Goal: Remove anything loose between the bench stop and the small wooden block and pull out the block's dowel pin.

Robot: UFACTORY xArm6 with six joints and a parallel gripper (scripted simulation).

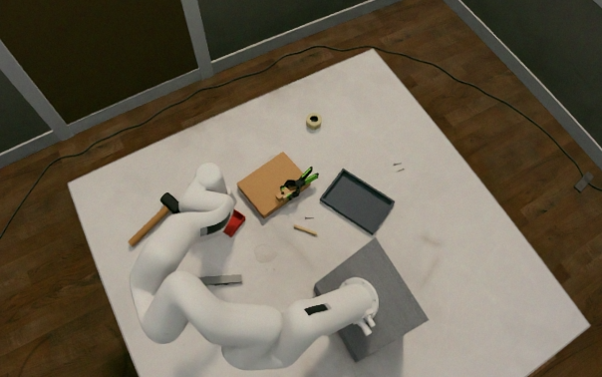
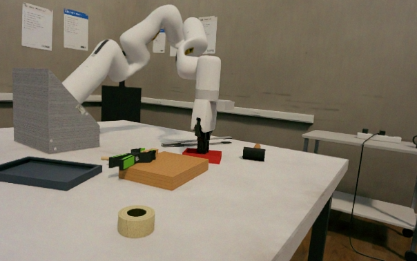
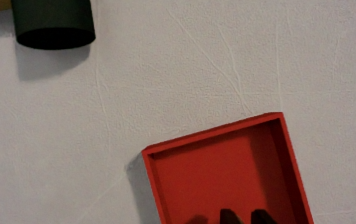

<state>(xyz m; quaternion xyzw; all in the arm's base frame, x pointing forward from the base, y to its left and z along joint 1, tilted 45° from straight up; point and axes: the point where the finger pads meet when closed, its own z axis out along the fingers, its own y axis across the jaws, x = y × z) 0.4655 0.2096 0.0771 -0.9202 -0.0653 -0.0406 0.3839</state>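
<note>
The dowel pin is 20 mm below my hand. The rest, counted from my hand: loose dowel (170 mm behind, 210 mm to the right, 40 mm below); then small wooden block (40 mm behind, 200 mm to the right); then red tray (40 mm below).
</note>
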